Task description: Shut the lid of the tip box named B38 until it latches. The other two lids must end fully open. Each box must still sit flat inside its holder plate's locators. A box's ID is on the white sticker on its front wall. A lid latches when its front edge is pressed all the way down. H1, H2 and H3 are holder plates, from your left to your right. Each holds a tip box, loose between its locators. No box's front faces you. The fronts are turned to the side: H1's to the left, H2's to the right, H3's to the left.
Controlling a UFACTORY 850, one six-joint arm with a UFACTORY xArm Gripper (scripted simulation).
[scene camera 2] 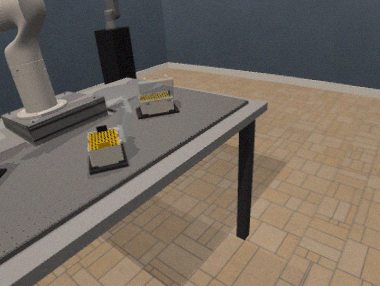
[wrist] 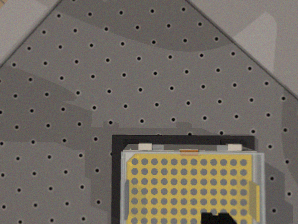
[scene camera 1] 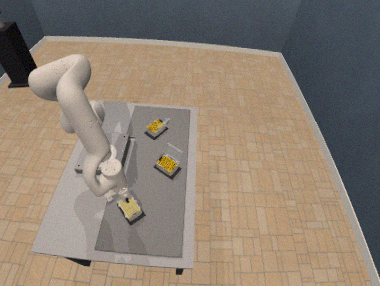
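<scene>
There is a tip box (scene camera 2: 105,156) that I can see, but in the wrist view the box is out of frame.
</scene>
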